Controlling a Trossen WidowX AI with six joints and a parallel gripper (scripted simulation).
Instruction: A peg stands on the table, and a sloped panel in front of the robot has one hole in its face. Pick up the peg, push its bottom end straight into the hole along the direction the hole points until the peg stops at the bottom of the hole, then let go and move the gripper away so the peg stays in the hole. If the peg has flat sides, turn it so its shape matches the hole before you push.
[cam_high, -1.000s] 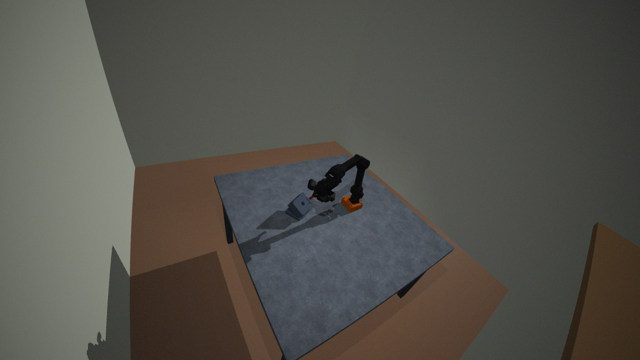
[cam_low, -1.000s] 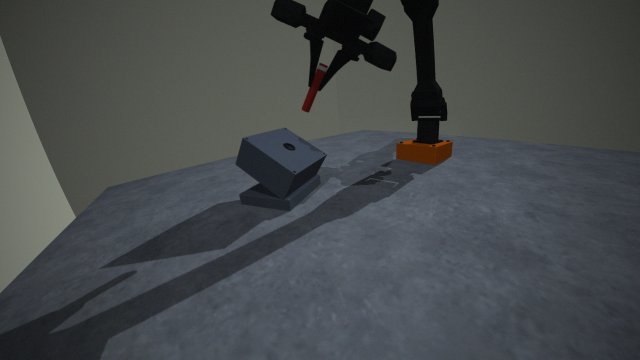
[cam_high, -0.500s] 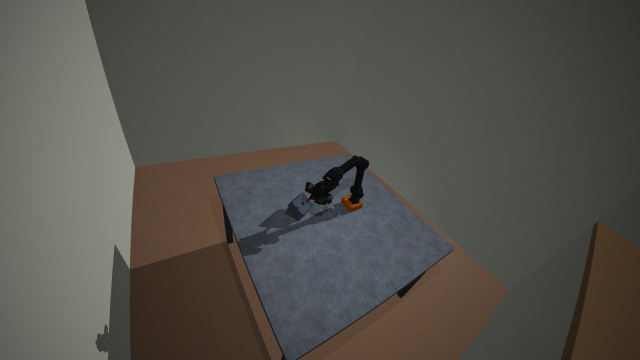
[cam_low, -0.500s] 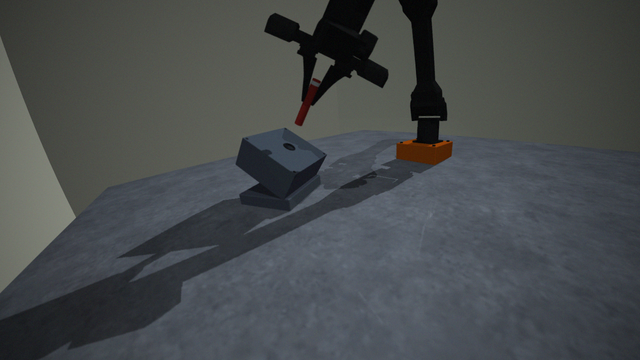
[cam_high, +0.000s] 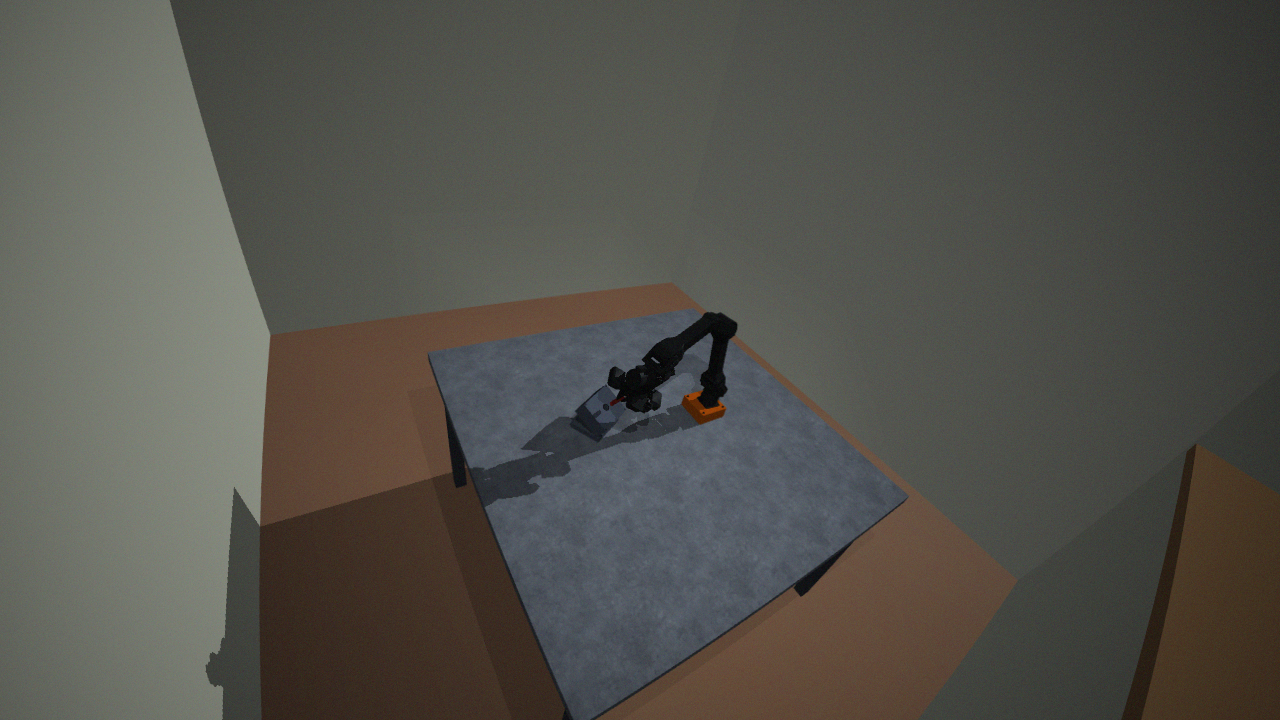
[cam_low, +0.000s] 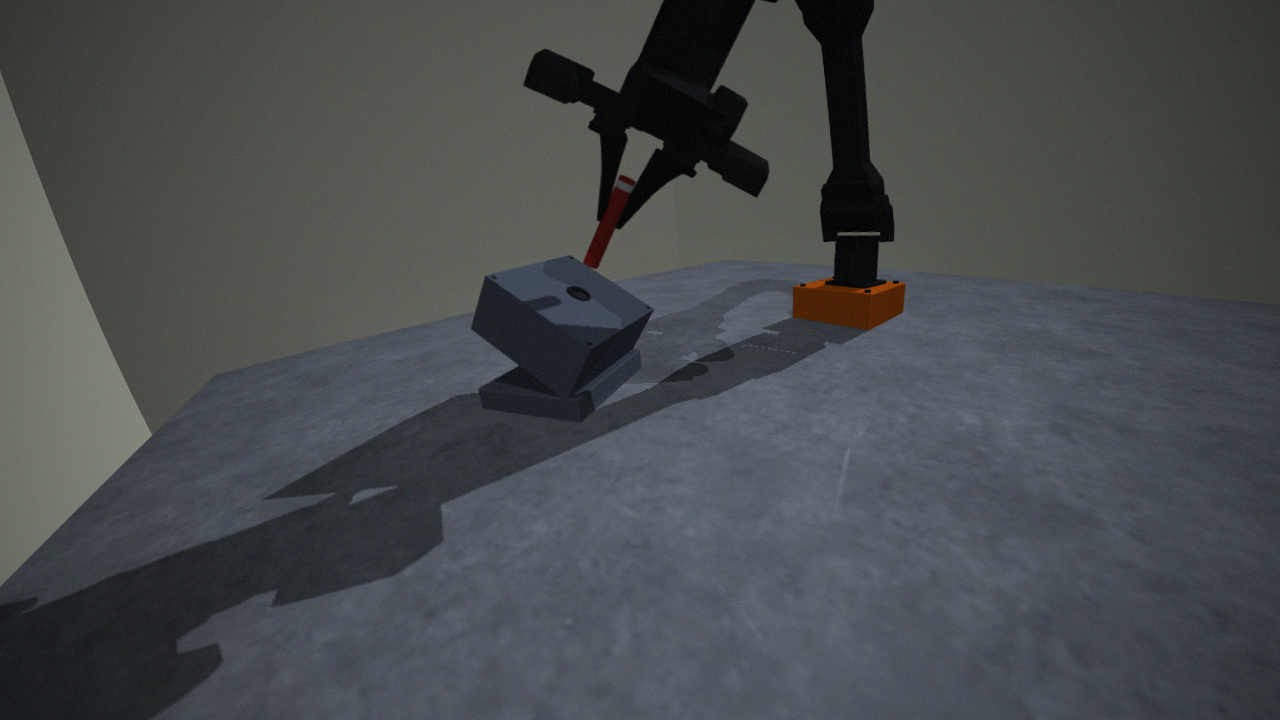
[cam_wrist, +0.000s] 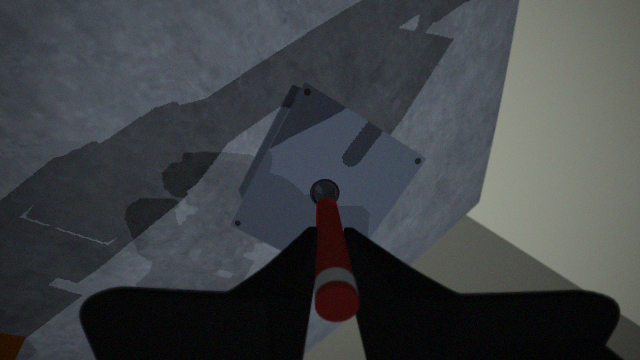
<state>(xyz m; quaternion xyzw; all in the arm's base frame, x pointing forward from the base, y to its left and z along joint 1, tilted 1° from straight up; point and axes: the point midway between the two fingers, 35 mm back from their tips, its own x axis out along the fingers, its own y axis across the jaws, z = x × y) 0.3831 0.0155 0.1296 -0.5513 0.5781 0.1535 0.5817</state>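
Right now the dark grey sloped panel is 30 mm ahead of my gripper tip, 50 mm to the right of it and 80 mm below it. Round my gripper tip: red round peg: 10 mm behind, 10 mm to the left, 10 mm above.
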